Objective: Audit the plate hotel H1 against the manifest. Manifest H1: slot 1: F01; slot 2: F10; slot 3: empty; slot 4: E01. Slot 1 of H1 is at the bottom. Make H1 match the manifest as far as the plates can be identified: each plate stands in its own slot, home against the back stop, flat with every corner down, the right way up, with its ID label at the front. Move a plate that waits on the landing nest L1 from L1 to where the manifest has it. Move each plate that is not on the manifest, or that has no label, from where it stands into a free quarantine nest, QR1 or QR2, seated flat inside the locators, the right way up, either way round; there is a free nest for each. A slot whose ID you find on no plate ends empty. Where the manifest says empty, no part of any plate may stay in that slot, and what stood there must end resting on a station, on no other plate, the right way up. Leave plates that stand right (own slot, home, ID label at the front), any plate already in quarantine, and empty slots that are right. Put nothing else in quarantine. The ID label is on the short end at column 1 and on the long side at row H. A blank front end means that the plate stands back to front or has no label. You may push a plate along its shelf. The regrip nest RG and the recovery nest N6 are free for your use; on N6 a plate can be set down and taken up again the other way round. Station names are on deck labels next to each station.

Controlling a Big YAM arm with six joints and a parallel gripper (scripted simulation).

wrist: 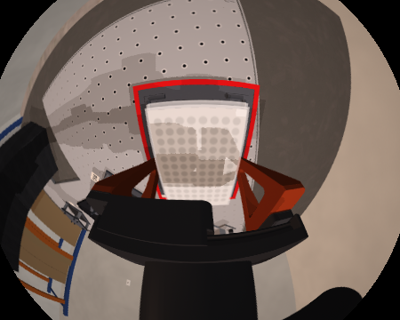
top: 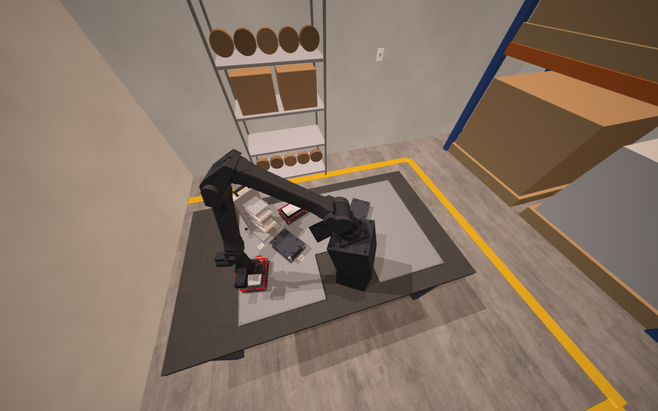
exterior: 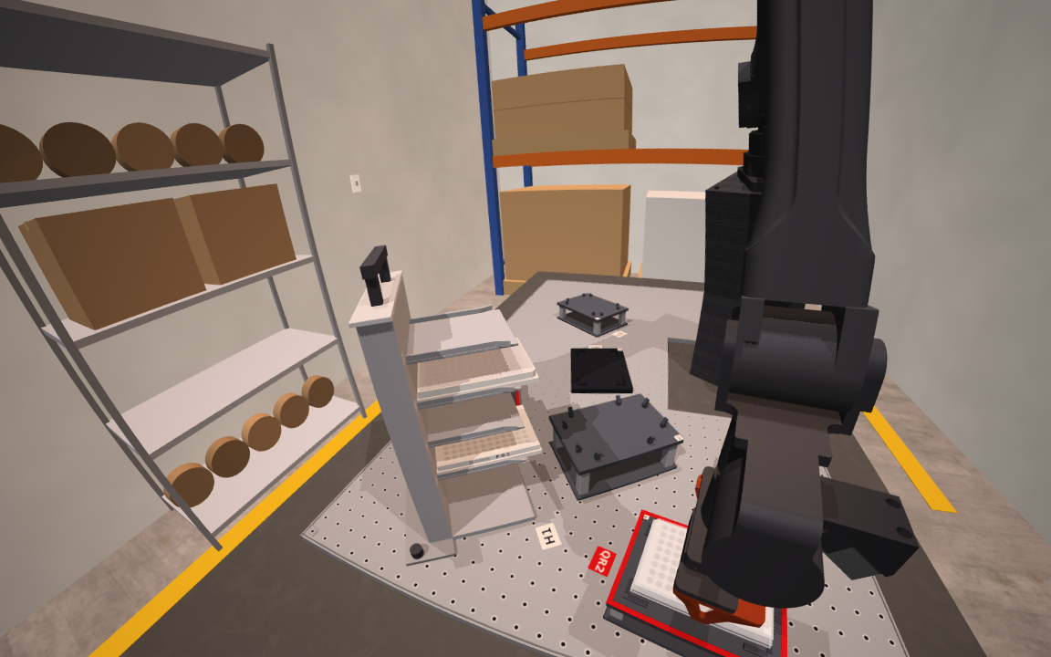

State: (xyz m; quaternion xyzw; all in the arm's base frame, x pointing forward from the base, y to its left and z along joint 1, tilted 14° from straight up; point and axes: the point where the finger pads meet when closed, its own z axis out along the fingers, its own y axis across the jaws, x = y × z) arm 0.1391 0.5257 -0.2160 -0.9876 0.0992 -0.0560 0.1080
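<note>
Now: hand 2 cm above the quarantine nest QR2. Round my hand: H1 deck label: 18 cm ahead, 3 cm to the right, 6 cm below; then plate hotel H1: 34 cm ahead, 4 cm to the right, 9 cm above; then dark regrip nest: 12 cm ahead, 19 cm to the right.
</note>
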